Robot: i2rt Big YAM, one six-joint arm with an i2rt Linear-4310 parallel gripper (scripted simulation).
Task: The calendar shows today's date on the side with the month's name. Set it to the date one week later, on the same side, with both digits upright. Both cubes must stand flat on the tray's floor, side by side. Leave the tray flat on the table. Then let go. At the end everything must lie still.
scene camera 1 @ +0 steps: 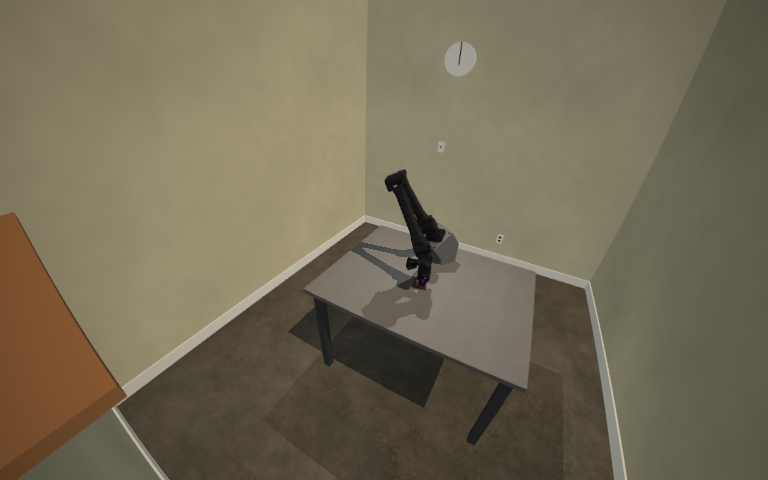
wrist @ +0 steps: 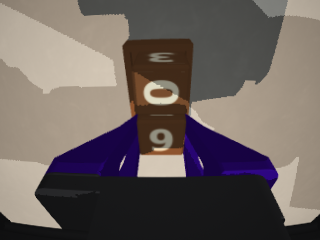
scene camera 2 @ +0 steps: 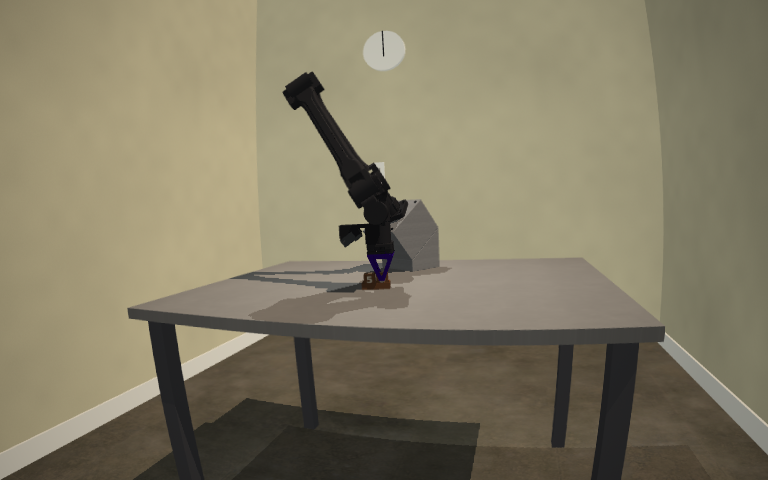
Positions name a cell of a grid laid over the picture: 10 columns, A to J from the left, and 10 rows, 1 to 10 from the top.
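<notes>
Scene camera 2 gives me a sight of my gripper (scene camera 2: E6). In the wrist view I find my gripper (wrist: F6) again, and a brown tray (wrist: E3) is there with it.
</notes>
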